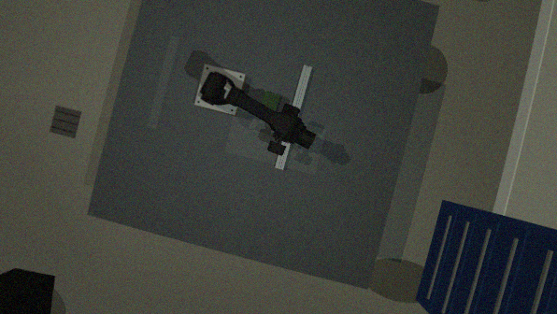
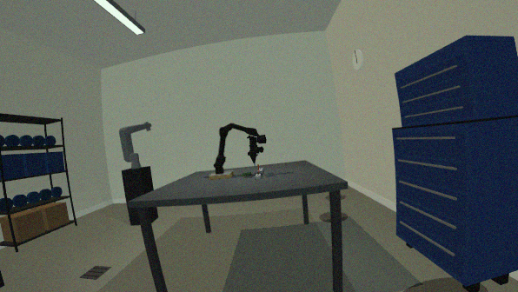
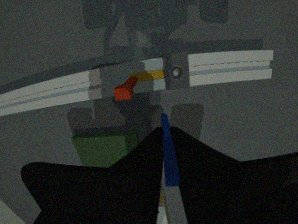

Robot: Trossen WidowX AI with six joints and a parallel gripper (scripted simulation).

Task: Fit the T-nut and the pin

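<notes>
Now: the brass T-nut 50 mm below my gripper tip and 30 mm ahead of it. The rest, counted from my gripper tip: blue pin right at my gripper tip; green tray 100 mm below, 90 mm to the left, 90 mm behind.
</notes>
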